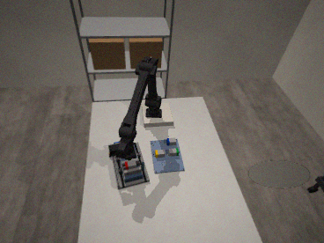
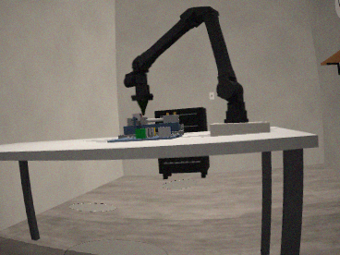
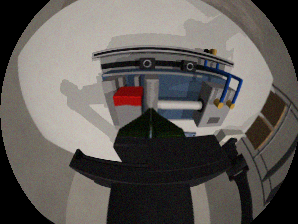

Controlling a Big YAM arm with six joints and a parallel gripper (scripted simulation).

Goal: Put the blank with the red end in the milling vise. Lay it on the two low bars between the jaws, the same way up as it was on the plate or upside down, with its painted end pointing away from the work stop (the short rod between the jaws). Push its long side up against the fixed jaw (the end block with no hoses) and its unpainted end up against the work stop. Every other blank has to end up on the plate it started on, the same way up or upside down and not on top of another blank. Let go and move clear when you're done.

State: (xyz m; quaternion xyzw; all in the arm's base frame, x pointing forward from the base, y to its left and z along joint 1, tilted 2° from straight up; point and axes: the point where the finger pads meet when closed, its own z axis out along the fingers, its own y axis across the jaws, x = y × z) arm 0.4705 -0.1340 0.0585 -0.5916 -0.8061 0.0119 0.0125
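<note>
Right now the red-ended blank is 3 cm ahead of my hand, 1 cm to the left of it and 2 cm below it. Round my hand: yellow-ended blank 11 cm behind, 18 cm to the left, 9 cm below; green-ended blank 13 cm behind, 27 cm to the left, 9 cm below; blue plate 12 cm behind, 23 cm to the left, 11 cm below.
</note>
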